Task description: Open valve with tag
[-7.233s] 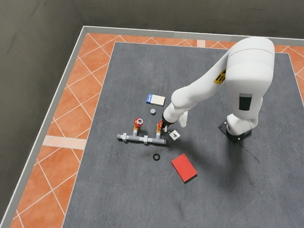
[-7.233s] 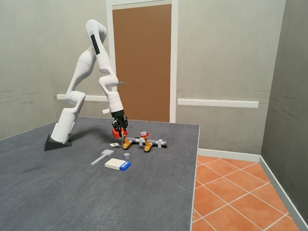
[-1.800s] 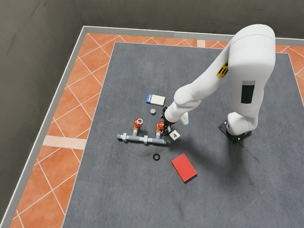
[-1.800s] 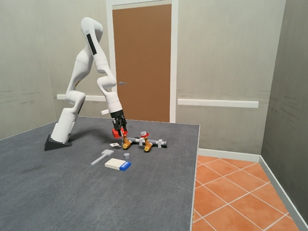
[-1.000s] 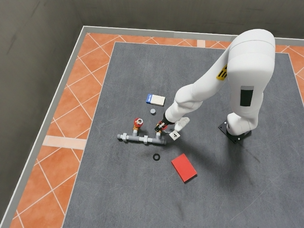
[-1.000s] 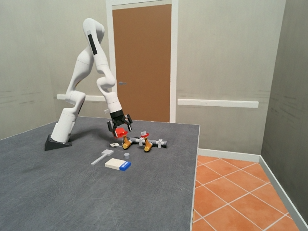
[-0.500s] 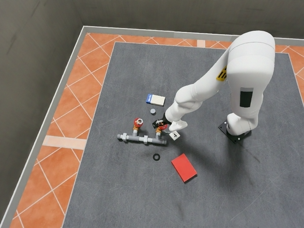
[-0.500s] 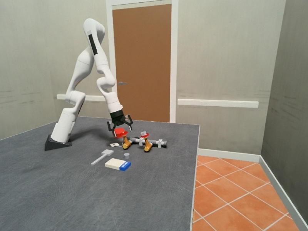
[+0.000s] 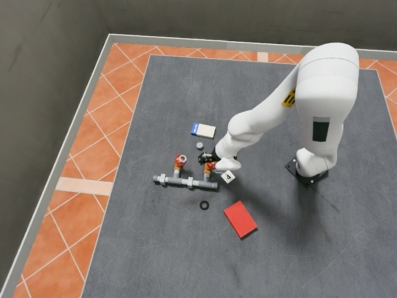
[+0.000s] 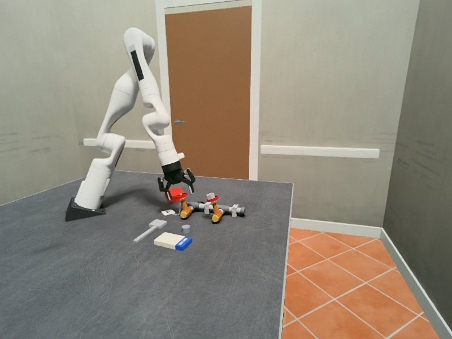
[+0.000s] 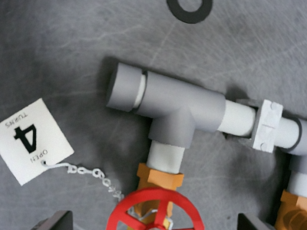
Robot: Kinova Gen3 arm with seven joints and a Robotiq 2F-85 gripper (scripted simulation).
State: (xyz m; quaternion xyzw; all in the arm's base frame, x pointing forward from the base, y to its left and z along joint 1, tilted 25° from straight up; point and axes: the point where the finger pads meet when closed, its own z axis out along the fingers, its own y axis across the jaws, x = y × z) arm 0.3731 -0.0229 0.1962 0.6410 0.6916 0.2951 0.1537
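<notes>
Now: the white tag 90 mm below my hand, 70 mm behind it and 20 mm to the left of it. The rest, counted from my hand: grey paddle (130 mm to the right, 90 mm below, 60 mm behind); then blue box (210 mm to the right, 80 mm below, 50 mm ahead); then red block (200 mm to the left, 120 mm behind, 80 mm below).
</notes>
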